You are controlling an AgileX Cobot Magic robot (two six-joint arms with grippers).
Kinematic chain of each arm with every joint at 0, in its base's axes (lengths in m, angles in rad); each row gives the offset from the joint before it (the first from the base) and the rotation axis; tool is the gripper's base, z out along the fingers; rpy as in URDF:
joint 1: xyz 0 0 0.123 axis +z
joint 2: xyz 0 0 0 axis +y
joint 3: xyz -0.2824 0 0.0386 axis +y
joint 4: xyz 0.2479 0 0.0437 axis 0.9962 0 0.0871
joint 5: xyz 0 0 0 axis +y
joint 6: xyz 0.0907 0 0.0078 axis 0.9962 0 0.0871
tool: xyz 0 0 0 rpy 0 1.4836 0
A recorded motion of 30 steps. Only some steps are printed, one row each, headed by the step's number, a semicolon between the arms.
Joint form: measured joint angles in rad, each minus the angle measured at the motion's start. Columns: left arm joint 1, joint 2, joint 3, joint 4, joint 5, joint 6; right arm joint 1, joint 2, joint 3, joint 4, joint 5, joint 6.
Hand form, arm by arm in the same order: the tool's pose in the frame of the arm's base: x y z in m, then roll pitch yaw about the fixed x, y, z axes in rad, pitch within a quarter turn. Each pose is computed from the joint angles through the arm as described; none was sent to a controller.
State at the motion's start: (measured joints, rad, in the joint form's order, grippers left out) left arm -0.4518 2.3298 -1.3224 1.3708 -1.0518 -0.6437; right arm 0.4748 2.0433 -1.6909 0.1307 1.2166 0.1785
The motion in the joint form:
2: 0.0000 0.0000 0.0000 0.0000 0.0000 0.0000; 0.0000 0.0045 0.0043 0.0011 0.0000 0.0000
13: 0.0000 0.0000 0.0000 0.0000 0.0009 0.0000; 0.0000 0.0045 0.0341 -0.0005 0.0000 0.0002
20: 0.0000 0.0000 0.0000 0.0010 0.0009 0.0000; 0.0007 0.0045 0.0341 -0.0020 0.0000 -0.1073
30: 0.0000 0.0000 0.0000 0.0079 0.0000 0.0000; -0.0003 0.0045 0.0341 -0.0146 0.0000 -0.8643
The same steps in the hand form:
2: 0.3545 -0.2581 0.0886 3.0580 1.2753 1.5067; 0.3672 0.2014 0.2194 3.0027 0.0535 -2.8898
13: 0.3545 -0.2580 0.0885 3.0577 1.2746 1.5069; 0.3635 0.1993 0.2118 3.0108 0.0248 -2.8892
20: 0.3545 -0.2580 0.0885 3.0569 1.2740 1.5053; 0.3635 0.1995 0.2118 3.0156 0.0388 -2.7814
30: 0.3540 -0.2580 0.0882 3.0519 1.2708 1.4946; 0.3641 0.1981 0.2117 3.0862 0.1075 -2.0218

